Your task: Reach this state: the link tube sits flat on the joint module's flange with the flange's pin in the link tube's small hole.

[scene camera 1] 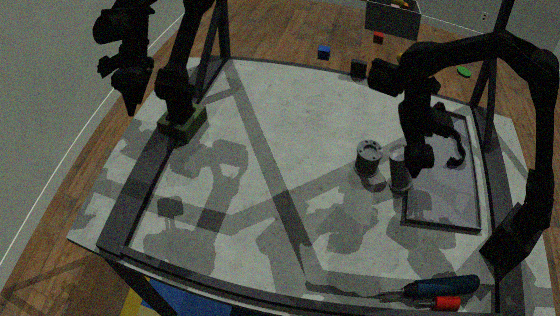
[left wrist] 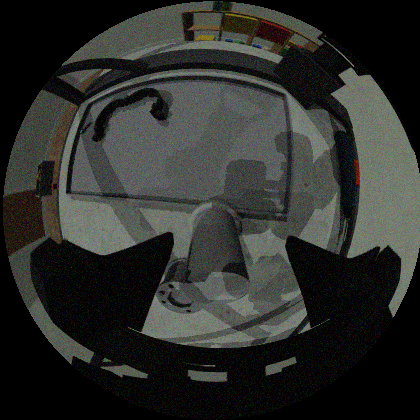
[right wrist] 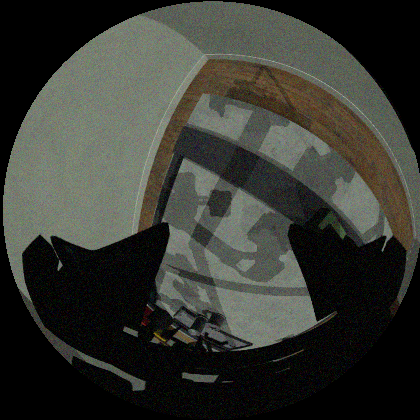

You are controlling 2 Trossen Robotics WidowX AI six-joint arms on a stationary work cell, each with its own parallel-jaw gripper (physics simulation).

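Where they show: left gripper, fingertip midpoint: [left wrist: 232,241] [right wrist: 190,330]; right gripper, fingertip midpoint: [scene camera 1: 135,109] [right wrist: 231,229]; left arm's base, link origin: [scene camera 1: 523,227] [right wrist: 154,324]; right arm's base, link origin: [scene camera 1: 180,114].
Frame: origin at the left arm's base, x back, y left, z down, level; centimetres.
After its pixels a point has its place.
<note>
The joint module [scene camera 1: 369,162] {x -40.2, y 13.8, z 6.7 cm} [left wrist: 176,297] {x -42.8, y 11.8, z 6.1 cm}, a short grey cylinder with small holes around its top flange, stands upright on the table right of the middle in the scene view. The link tube [scene camera 1: 399,172] {x -32.8, y 11.7, z 4.4 cm} [left wrist: 212,245] {x -33.2, y 8.0, z 2.6 cm}, a taller grey tube, stands upright on the table close beside it, apart from the flange. My left gripper [scene camera 1: 414,173] {x -31.9, y 8.7, z 2.4 cm} [left wrist: 232,241] {x -31.9, y 8.7, z 2.4 cm} is open at the tube's right in the scene view, and the tube shows between its spread fingers in the left wrist view. The flange's pin and the tube's small hole cannot be made out. My right gripper [scene camera 1: 131,113] {x -68.2, y 54.3, z -9.8 cm} [right wrist: 231,229] {x -68.2, y 54.3, z -9.8 cm} is open and empty, high at the left.
A framed tray [scene camera 1: 440,228] {x -17.0, y 8.4, z 11.5 cm} [left wrist: 130,197] {x -39.0, y -1.9, z 10.3 cm} lies right of the tube, with a black curved object [scene camera 1: 459,145] {x -29.7, y -16.2, z 9.7 cm} [left wrist: 159,106] {x -27.2, y -9.3, z 10.0 cm} over it. A blue-handled screwdriver [scene camera 1: 445,286] {x -5.6, y 21.2, z 7.6 cm} and a red-handled tool [scene camera 1: 446,303] {x -2.6, y 23.3, z 8.2 cm} lie at the front right. A green block [scene camera 1: 183,131] {x -73.5, y 43.1, z 7.4 cm} is at the left.
</note>
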